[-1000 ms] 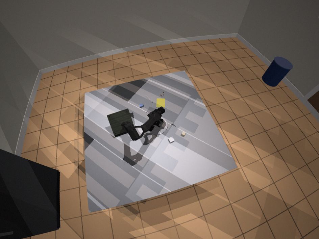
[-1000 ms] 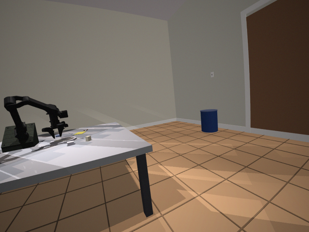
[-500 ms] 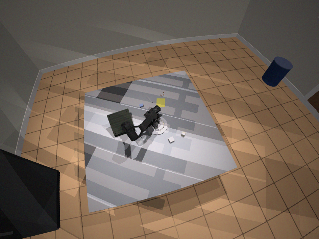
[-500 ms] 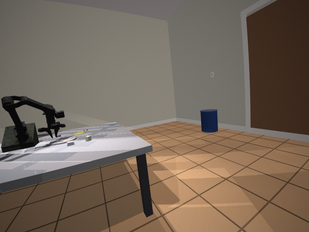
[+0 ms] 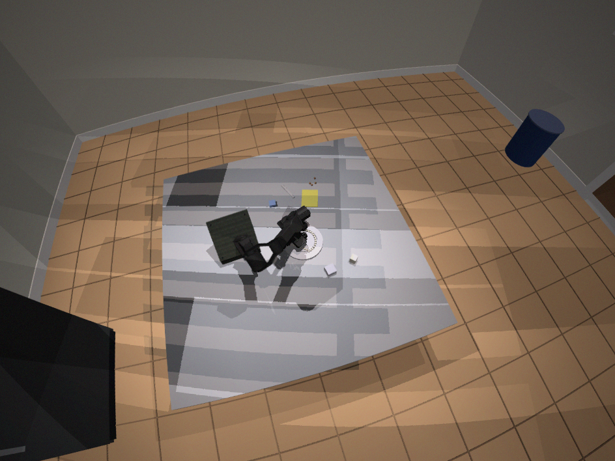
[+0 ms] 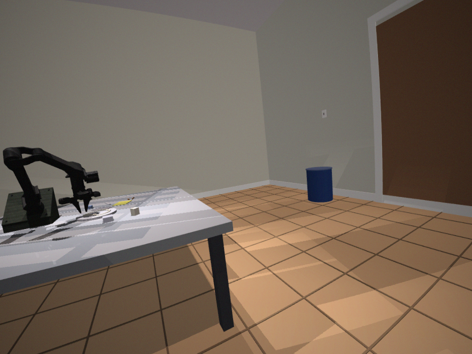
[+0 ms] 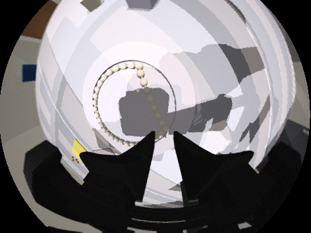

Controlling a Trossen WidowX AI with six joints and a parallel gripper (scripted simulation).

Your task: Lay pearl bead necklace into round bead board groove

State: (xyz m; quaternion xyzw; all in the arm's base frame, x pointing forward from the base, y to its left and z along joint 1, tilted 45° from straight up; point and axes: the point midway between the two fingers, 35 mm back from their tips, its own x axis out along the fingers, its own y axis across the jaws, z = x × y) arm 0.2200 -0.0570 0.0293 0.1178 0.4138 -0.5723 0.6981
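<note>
Now: the round bead board 60 mm ahead of my gripper tip and 20 mm below it. Also, from my gripper tip: grey card: 180 mm to the left, 70 mm ahead, 30 mm below; then blue block: 280 mm to the left, 20 mm below, 10 mm behind; then white block: 190 mm to the right, 130 mm ahead, 20 mm below.
</note>
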